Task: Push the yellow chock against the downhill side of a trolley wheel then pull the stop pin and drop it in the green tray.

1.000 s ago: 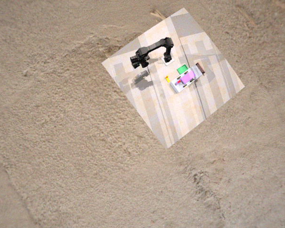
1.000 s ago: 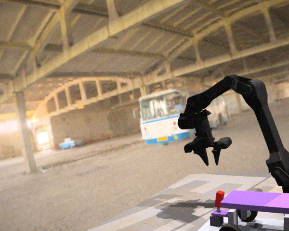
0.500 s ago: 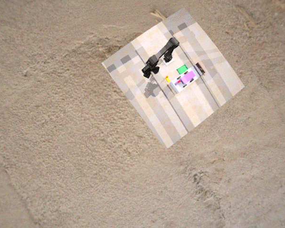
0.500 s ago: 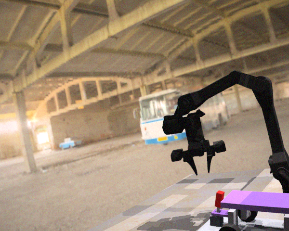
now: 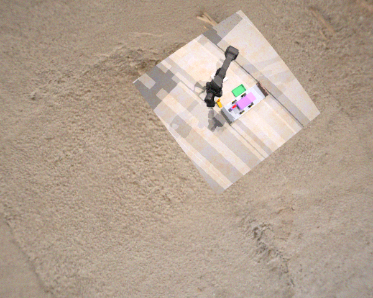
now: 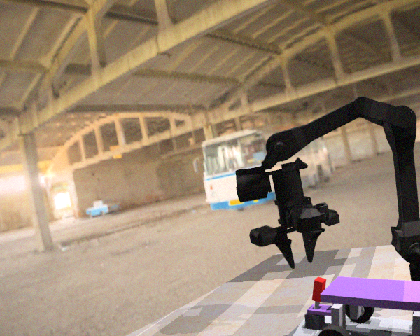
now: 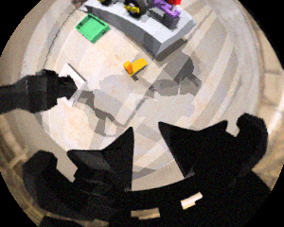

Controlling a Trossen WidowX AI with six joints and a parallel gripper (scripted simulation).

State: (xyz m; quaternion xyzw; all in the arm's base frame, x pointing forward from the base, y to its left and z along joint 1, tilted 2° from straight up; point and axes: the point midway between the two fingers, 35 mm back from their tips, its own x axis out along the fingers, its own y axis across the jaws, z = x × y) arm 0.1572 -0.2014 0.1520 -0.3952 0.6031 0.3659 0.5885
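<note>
Right now my gripper tip is 5 cm short of the yellow chock, 11 cm to the right of it and 11 cm above it. Round my gripper tip: purple-decked trolley 15 cm ahead, 26 cm to the left, 2 cm below; then grey ramp 15 cm ahead, 27 cm to the left, 9 cm below; then red-headed stop pin 16 cm ahead, 15 cm to the left.
</note>
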